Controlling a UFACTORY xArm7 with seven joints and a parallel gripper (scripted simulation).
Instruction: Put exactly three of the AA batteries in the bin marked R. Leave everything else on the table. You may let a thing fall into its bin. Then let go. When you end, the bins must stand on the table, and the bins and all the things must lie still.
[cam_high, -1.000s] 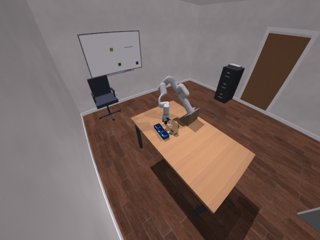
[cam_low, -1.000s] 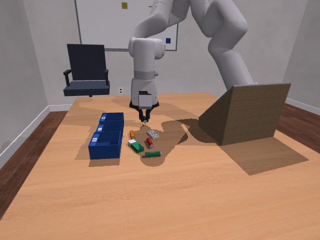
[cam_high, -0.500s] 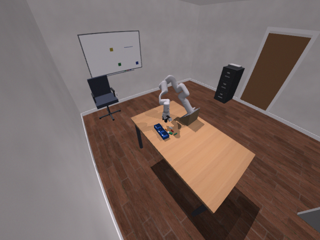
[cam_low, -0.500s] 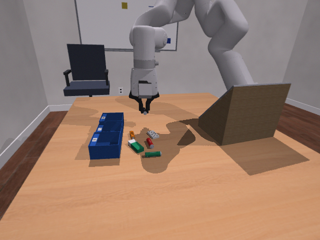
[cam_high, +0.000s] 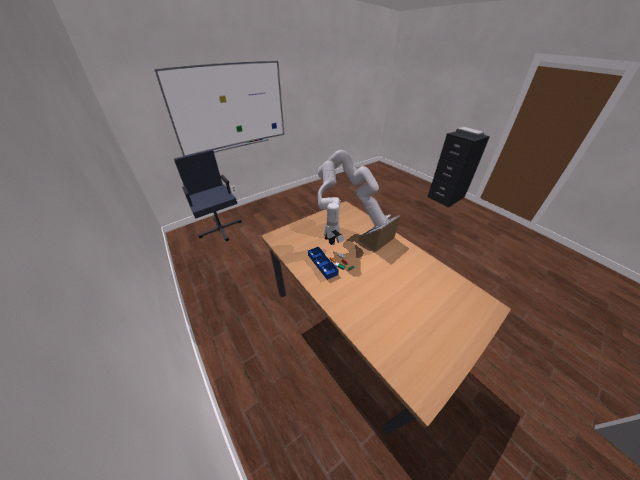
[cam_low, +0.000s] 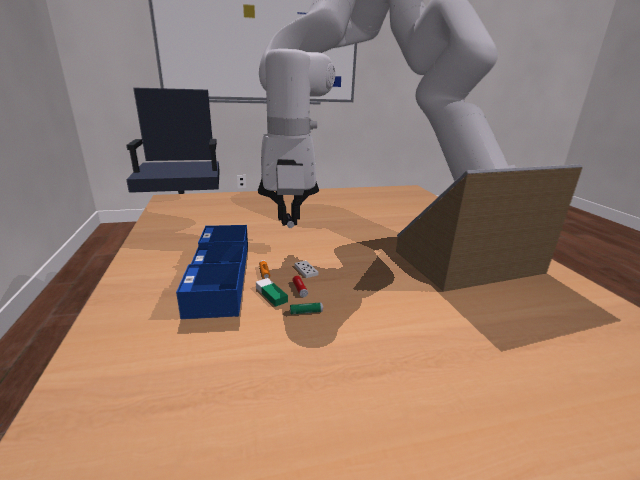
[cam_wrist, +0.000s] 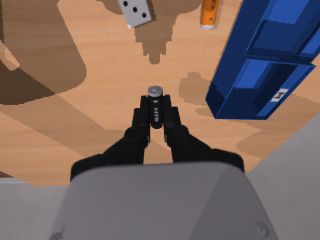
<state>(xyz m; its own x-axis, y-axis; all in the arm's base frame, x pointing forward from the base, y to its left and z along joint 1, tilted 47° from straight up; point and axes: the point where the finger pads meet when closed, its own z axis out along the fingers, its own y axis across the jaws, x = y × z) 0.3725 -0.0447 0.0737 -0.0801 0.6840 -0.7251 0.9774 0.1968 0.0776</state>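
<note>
Now: hand 1 cm past the green AA battery, 22 cm to the right of it and 8 cm above it. Also, from my hand: white domino 3 cm behind, 9 cm to the left, 8 cm below; orange battery 5 cm ahead, 9 cm to the left, 8 cm below; black AA battery 2 cm below.
</note>
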